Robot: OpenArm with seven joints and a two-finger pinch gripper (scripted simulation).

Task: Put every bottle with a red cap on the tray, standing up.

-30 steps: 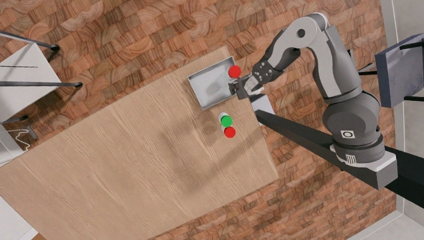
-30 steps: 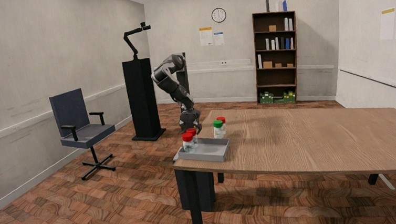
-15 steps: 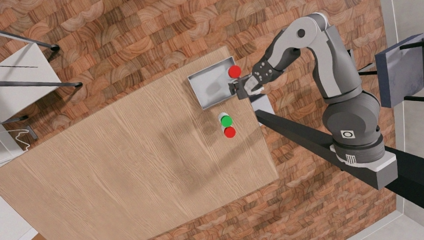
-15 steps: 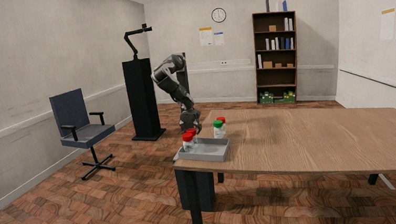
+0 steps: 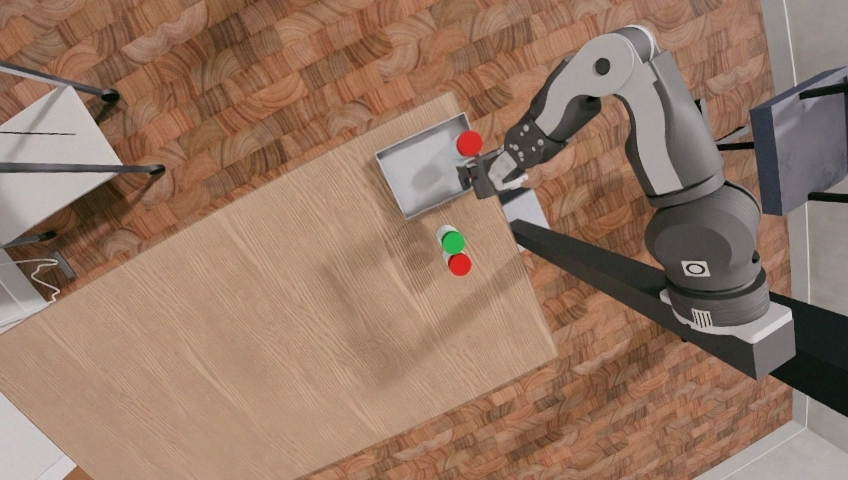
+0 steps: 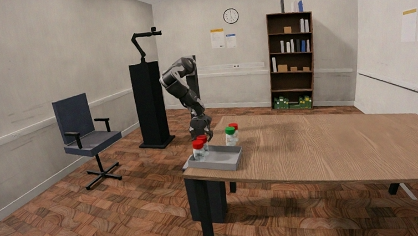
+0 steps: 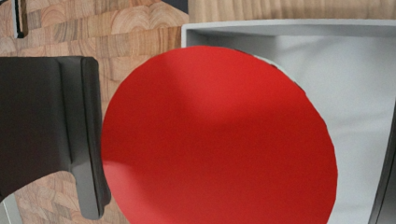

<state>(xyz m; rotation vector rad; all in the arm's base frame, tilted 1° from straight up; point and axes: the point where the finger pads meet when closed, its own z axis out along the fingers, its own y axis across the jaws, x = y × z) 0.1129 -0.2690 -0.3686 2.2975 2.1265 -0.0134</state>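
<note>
Now: hand 13 cm short of the green-capped bottle, 12 cm to the right of it and 5 cm above it. Also, from my hand: grey tray: 8 cm below, 8 cm ahead, 5 cm to the right.
</note>
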